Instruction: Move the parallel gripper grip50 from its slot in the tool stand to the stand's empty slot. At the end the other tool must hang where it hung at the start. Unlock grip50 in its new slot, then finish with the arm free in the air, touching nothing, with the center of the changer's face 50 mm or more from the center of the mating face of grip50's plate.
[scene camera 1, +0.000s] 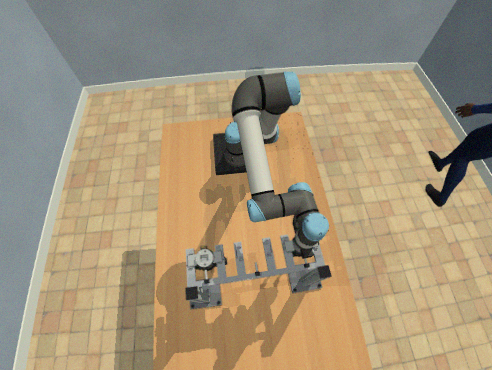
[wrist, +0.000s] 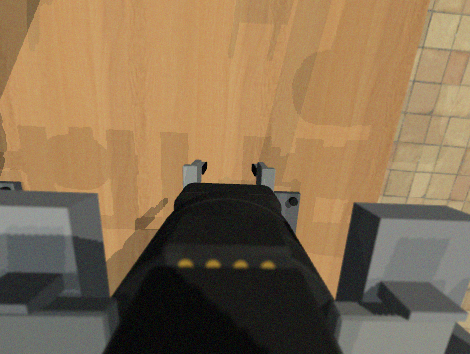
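Seen in the pictures: arm's base, origin of its link: (scene camera 1: 237, 155).
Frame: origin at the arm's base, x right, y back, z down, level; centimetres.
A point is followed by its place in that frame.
Note:
The parallel gripper grip50 (wrist: 229, 169) hangs in the right-hand slot of the tool stand (scene camera 1: 240, 278) {x 14.1, y -67.6, z -24.5 cm} (wrist: 417, 240) {x -16.2, y -57.9, z -24.5 cm}. Its two small fingers stand apart with nothing between them. In the scene view the arm's wrist (scene camera 1: 306, 240) {x -8.1, y -63.8, z -41.3 cm} stands over this slot and hides most of grip50. In the wrist view the dark changer body (wrist: 215, 305) is right at grip50's plate, with a row of gold contacts showing; whether it is seated or locked cannot be told. The other tool (scene camera 1: 204, 258) {x 25.2, y -57.8, z -25.1 cm} hangs in the far left slot, its round plate facing up. The middle slot (scene camera 1: 269, 255) {x 2.1, y -62.5, z -25.5 cm} is empty.
Stand arms rise close on both sides of the changer. The stand's feet (scene camera 1: 306, 280) {x -13.4, y -73.2, z -4.3 cm} (wrist: 290, 210) {x -20.7, y -68.7, z 2.5 cm} rest on the wooden table (scene camera 1: 190, 210) {x 31.4, y -25.1, z 3.7 cm} (wrist: 150, 75) {x 0.0, y -46.5, z 3.7 cm}. A black box (scene camera 1: 324, 271) {x -14.6, y -73.1, z -27.9 cm} sits at the stand's right end. A person (scene camera 1: 465, 150) is at the right, off the table.

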